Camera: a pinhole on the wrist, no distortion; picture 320 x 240 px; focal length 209.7 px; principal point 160.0 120.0 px. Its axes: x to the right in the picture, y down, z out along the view. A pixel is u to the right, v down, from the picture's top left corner.
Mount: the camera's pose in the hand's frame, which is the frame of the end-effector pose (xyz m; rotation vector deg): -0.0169 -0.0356 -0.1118 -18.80 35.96 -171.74
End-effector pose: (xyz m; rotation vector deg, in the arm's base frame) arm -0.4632 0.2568 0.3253 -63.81 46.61 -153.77
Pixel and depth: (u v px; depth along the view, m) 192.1 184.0 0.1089
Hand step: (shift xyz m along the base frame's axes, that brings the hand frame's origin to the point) -0.0009 0.1067 0.0380
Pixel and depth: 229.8 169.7 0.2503
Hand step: 0.1194 0.1341 0.1374
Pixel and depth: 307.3 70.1 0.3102
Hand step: 0.2904 0.0418 0.0963
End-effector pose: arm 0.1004 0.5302 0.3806 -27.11 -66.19 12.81
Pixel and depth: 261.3 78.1 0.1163
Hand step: -0.0345 -0.0735 -0.0036
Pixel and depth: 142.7 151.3 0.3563
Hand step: -0.1441 -0.1130 0.2355
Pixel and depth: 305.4 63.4 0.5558
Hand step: -0.5958 -0.1206 0.0141
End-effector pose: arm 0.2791 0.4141 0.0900 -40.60 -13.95 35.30
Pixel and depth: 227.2 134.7 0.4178
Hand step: -0.0507 -0.0278 0.3648
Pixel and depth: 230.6 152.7 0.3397
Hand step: -0.0197 -0.0644 0.2960
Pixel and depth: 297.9 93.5 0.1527
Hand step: -0.0473 -0.0735 0.0971
